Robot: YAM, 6 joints.
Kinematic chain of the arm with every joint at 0, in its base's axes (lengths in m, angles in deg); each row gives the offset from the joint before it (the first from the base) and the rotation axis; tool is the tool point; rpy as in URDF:
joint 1: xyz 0 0 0.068 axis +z
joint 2: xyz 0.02 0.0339 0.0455 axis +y
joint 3: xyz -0.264 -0.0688 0 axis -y
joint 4: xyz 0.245 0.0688 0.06 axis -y
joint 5: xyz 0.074 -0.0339 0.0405 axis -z
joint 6: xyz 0.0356 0 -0.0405 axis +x
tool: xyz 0 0 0 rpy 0 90 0
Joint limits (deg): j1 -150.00..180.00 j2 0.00..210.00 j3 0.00..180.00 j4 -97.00..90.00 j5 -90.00..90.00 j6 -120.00..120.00
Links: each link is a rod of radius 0.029 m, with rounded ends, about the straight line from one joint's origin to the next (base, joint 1, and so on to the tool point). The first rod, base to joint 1, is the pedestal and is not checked.
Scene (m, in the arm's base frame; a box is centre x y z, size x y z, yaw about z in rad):
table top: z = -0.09
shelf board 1: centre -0.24 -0.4 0 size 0.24 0.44 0.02 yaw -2.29
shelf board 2: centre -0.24 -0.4 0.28 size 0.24 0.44 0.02 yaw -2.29
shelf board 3: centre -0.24 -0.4 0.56 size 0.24 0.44 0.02 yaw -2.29
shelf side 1: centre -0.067 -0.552 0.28 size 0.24 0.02 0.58 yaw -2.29
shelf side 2: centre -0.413 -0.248 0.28 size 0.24 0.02 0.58 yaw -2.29
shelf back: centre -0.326 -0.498 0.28 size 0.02 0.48 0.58 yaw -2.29
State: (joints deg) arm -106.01 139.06 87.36 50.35 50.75 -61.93
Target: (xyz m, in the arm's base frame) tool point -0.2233 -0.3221 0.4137
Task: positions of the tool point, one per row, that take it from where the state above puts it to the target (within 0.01 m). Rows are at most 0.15 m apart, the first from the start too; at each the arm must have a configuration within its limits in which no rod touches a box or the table.
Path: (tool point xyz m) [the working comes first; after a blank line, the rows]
Joints at the target: -120.42 100.33 82.06 58.23 55.94 -61.93
Straight joint move there: touches shelf board 2.

1: -0.1181 -0.4564 0.1351
2: -0.0736 -0.4148 0.1375
3: -0.0371 -0.3641 0.1355
4: -0.0102 -0.3065 0.1291
5: -0.0587 -0.3114 0.2243
6: -0.1008 -0.2760 0.3232
7: -0.1205 -0.2047 0.4137
8: -0.1506 -0.2453 0.4230
9: -0.1851 -0.2850 0.4231
10: -0.2233 -0.3221 0.4137

